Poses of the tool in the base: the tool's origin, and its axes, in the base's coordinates. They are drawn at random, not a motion.
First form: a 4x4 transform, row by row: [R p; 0 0 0 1], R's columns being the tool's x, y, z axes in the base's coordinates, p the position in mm. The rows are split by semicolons.
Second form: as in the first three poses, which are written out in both.
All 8 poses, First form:
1: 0.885, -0.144, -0.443, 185.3; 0.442, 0.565, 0.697, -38.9; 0.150, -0.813, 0.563, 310.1; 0, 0, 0, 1
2: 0.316, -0.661, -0.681, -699.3; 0.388, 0.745, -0.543, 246.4; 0.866, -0.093, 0.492, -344.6; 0, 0, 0, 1
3: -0.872, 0.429, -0.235, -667.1; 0.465, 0.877, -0.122, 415.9; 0.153, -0.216, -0.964, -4.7; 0, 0, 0, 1
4: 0.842, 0.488, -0.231, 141.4; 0.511, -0.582, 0.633, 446.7; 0.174, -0.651, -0.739, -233.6; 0, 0, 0, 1
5: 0.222, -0.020, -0.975, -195.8; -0.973, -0.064, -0.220, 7.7; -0.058, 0.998, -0.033, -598.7; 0, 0, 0, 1
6: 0.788, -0.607, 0.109, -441.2; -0.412, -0.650, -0.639, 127.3; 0.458, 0.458, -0.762, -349.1; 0, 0, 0, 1
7: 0.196, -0.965, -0.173, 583.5; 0.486, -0.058, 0.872, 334.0; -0.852, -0.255, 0.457, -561.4; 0, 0, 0, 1
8: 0.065, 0.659, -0.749, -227.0; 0.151, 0.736, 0.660, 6.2; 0.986, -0.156, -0.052, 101.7; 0, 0, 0, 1
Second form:
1: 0.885, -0.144, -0.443, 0.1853; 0.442, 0.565, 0.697, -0.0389; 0.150, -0.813, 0.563, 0.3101; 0, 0, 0, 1
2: 0.316, -0.661, -0.681, -0.6993; 0.388, 0.745, -0.543, 0.2464; 0.866, -0.093, 0.492, -0.3446; 0, 0, 0, 1
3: -0.872, 0.429, -0.235, -0.6671; 0.465, 0.877, -0.122, 0.4159; 0.153, -0.216, -0.964, -0.0047; 0, 0, 0, 1
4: 0.842, 0.488, -0.231, 0.1414; 0.511, -0.582, 0.633, 0.4467; 0.174, -0.651, -0.739, -0.2336; 0, 0, 0, 1
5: 0.222, -0.020, -0.975, -0.1958; -0.973, -0.064, -0.220, 0.0077; -0.058, 0.998, -0.033, -0.5987; 0, 0, 0, 1
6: 0.788, -0.607, 0.109, -0.4412; -0.412, -0.650, -0.639, 0.1273; 0.458, 0.458, -0.762, -0.3491; 0, 0, 0, 1
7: 0.196, -0.965, -0.173, 0.5835; 0.486, -0.058, 0.872, 0.3340; -0.852, -0.255, 0.457, -0.5614; 0, 0, 0, 1
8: 0.065, 0.659, -0.749, -0.2270; 0.151, 0.736, 0.660, 0.0062; 0.986, -0.156, -0.052, 0.1017; 0, 0, 0, 1
